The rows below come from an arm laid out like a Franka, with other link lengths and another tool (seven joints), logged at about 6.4 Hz.
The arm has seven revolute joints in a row. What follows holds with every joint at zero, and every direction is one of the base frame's. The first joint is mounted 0.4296 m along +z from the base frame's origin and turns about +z. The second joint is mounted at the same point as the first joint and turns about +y. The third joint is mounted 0.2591 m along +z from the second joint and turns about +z. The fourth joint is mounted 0.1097 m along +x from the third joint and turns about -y. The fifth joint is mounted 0.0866 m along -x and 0.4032 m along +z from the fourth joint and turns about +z. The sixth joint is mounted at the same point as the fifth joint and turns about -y. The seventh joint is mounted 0.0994 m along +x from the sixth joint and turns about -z. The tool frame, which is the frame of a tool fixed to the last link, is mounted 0.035 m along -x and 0.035 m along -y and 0.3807 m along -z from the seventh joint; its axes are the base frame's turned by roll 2.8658, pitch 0 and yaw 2.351 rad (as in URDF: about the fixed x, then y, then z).
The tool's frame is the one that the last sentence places.
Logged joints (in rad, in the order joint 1, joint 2, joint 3, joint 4, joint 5, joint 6, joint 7), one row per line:
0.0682 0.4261 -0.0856 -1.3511 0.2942 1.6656 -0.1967
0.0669 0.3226 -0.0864 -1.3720 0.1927 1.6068 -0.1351
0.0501 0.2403 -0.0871 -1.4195 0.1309 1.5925 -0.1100
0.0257 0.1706 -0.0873 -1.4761 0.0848 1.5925 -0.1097
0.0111 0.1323 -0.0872 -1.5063 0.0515 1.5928 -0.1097
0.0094 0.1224 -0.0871 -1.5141 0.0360 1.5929 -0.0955
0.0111 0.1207 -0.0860 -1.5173 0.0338 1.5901 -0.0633
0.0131 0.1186 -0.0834 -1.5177 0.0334 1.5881 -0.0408
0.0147 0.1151 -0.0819 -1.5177 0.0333 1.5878 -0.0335
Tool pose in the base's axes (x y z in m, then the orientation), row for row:
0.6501 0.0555 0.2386 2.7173 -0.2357 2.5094
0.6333 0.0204 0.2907 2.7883 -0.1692 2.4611
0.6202 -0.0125 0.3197 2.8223 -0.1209 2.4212
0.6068 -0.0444 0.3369 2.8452 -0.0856 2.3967
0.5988 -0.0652 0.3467 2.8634 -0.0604 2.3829
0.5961 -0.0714 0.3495 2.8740 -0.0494 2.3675
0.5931 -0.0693 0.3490 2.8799 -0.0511 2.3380
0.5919 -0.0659 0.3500 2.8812 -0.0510 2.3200
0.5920 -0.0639 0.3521 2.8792 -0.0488 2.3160
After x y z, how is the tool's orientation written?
As angles about the fixed x, y, z axes (roll, pitch, yaw), in radians.
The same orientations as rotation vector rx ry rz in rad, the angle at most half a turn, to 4 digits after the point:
-0.9942 -2.7963 -0.7166
-1.0589 -2.8532 -0.5982
1.1194 2.8865 0.5325
1.1378 2.8584 0.4757
1.1467 2.8414 0.4328
1.1640 2.8288 0.4098
1.2061 2.8123 0.4012
1.2307 2.7999 0.3983
1.2346 2.7944 0.3992

